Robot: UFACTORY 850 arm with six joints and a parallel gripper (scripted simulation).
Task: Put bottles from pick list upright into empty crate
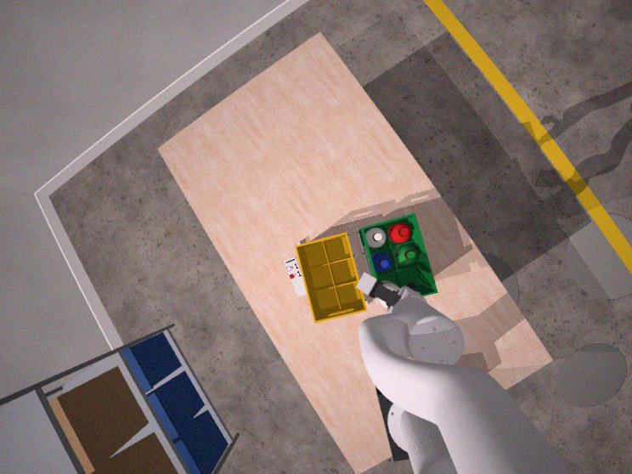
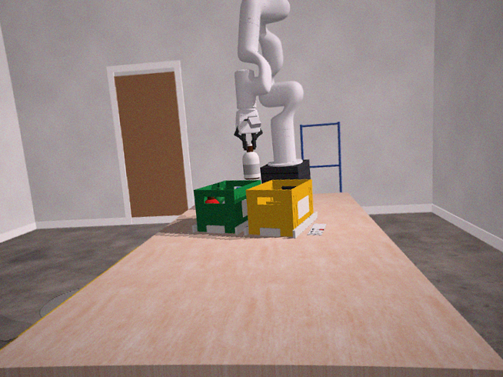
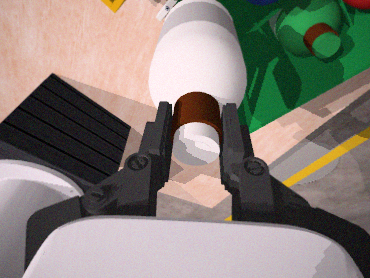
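Right now my hand is 25 cm above the yellow crate, 15 cm to the right of it and 12 cm short of it. The rest, counted from my hand: blue-label bottle 25 cm below, 8 cm ahead, 4 cm to the right; green bottle 25 cm below, 13 cm to the right, 7 cm ahead; green crate 25 cm below, 9 cm to the right, 7 cm ahead.
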